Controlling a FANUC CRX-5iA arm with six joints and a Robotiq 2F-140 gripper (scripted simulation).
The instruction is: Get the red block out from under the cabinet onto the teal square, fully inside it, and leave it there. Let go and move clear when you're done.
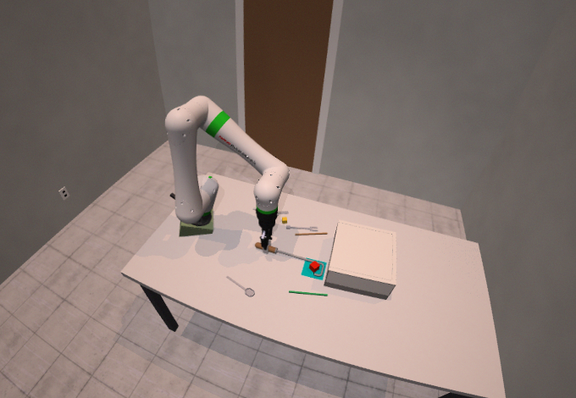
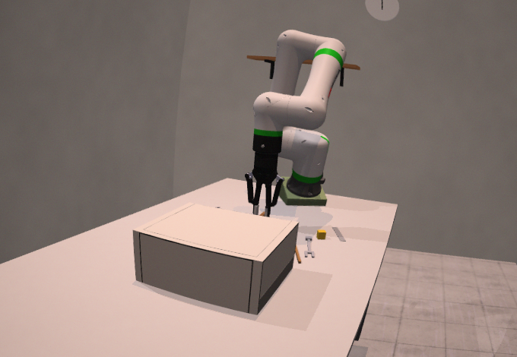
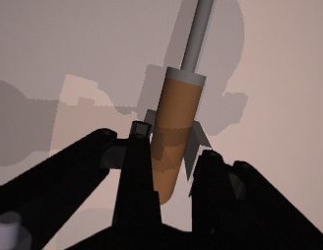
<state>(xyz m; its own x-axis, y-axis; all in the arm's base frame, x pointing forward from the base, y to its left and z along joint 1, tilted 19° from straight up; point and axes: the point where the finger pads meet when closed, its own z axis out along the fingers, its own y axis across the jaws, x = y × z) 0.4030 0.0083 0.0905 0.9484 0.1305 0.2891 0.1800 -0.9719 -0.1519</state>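
My hand is 130 mm short of the hook tool, 10 mm to the left of it and 20 mm above it. The rest, counted from my hand: yellow cube (10 mm behind, 220 mm to the left, 30 mm below); grey wrench (90 mm ahead, 220 mm to the left, 30 mm below); metal spoon (20 mm ahead, 240 mm to the right, 30 mm below).
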